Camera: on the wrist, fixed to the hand. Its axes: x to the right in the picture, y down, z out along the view.
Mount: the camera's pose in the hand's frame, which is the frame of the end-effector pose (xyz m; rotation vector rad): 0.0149 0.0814 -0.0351 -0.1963 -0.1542 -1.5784
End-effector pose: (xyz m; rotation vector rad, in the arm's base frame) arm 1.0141 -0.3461 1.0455 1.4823 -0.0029 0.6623
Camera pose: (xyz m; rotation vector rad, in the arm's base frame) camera 0.9794 -0.3123 1.1212 0.9247 0.8625 -0.7145
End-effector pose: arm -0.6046 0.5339 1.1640 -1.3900 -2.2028 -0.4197
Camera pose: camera -0.5279 0.5625 1.2010 -0.5650 2.8525 0.9816
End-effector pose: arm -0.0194 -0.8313 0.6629 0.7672 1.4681 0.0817
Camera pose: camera -0.0168 -0.7472 0.6945 -0.6593 1.5170 -0.9825
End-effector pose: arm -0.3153 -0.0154 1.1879 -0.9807 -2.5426 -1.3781
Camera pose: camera -0.2880 -0.0038 1.2728 -0.8450 1.9730 1.0153
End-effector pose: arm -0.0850 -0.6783 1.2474 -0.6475 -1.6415 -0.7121
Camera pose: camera -0.0044 -0.6503 1.2757 0.6788 -2.0480 -1.9507
